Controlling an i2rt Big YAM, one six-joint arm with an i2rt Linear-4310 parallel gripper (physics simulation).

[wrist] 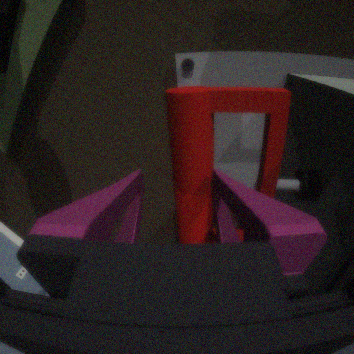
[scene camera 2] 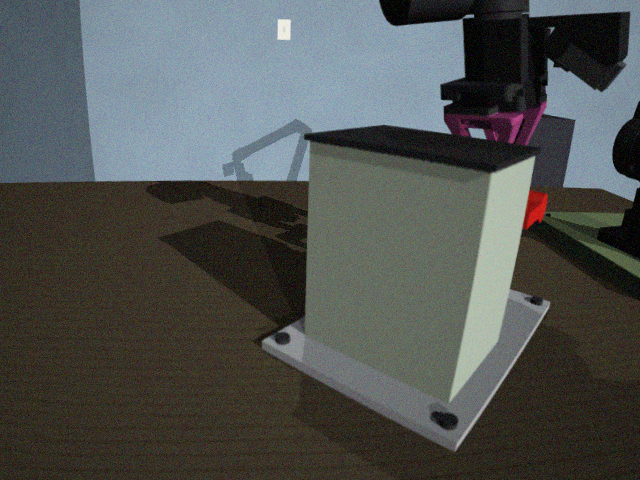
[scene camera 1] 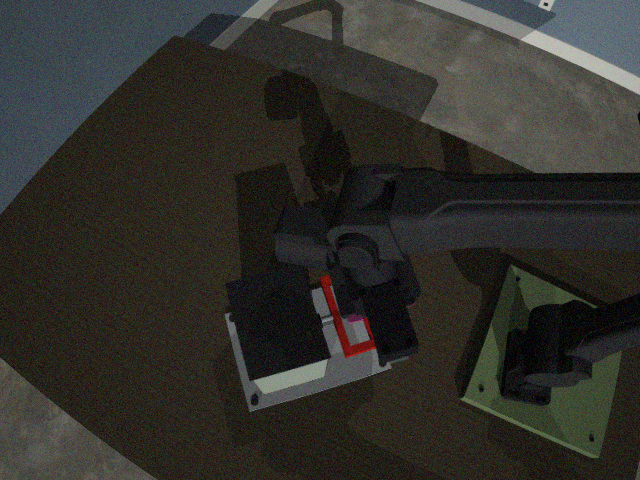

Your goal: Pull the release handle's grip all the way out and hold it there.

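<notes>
The release handle's red rectangular grip (scene camera 1: 359, 348) (scene camera 2: 536, 209) (wrist: 192, 150) stands out from a pale housing with a black top (scene camera 1: 279, 325) (scene camera 2: 392, 248) (wrist: 325, 130). A short light rod (wrist: 288, 184) shows between grip and housing in the wrist view. My gripper (scene camera 1: 382, 311) (wrist: 176, 177) is partly open, its magenta fingers pointing down above the grip. In the wrist view the thick outer bar appears between the fingertips, nearer the right one, which overlaps the grip's opening; nothing is clamped. In scene camera 2, the housing hides the fingertips and most of the grip.
The housing stands on a grey base plate (scene camera 1: 356, 366) (scene camera 2: 361, 377) (wrist: 235, 70) with dark bolts. A green angular tray-like base (scene camera 1: 558, 413) under the arm's dark foot stands to the right in scene camera 1. The housing rises close beside the right finger.
</notes>
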